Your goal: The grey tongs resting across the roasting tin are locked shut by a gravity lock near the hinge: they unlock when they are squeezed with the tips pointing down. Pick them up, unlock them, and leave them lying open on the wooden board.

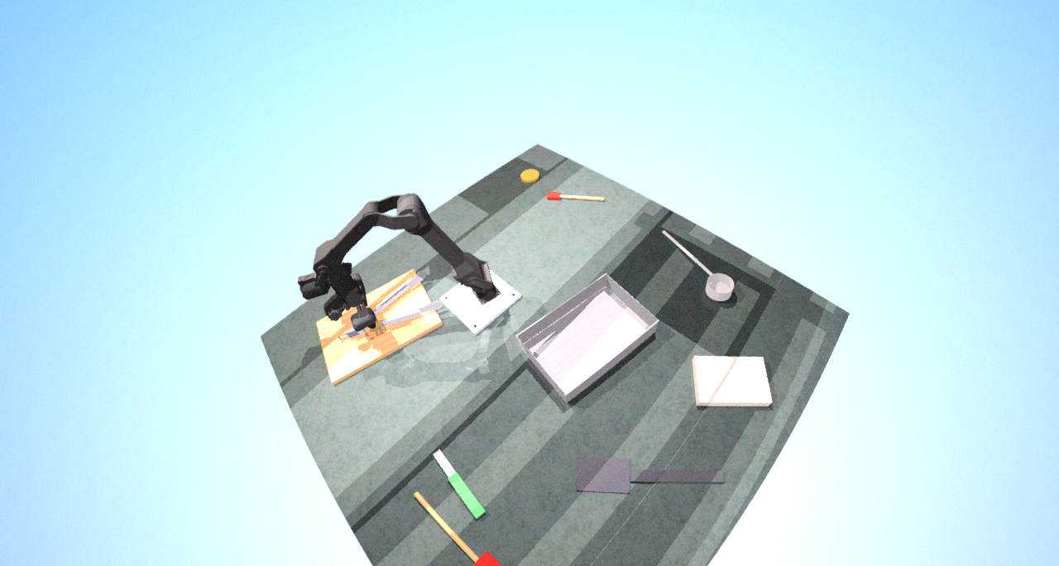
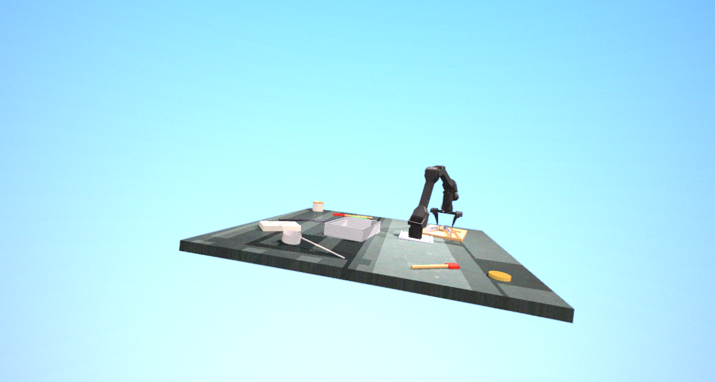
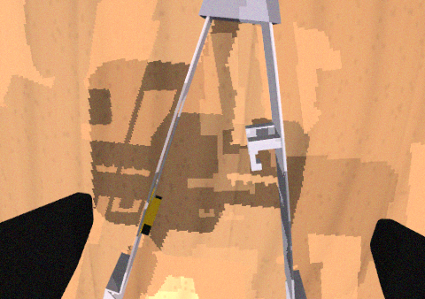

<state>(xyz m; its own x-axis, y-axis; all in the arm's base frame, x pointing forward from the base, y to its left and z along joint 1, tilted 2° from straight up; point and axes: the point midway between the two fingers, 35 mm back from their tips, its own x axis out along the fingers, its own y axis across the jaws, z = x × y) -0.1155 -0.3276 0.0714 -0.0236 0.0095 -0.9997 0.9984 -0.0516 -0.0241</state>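
The yellow lock piece lies 3 cm ahead of my gripper tip, 2 cm below it and 1 cm to the left of it. Also, from my gripper tip: wooden board 4 cm below; then grey roasting tin 46 cm to the left, 41 cm ahead, 2 cm below; then red-headed tool 66 cm ahead, 5 cm to the right, 4 cm below.
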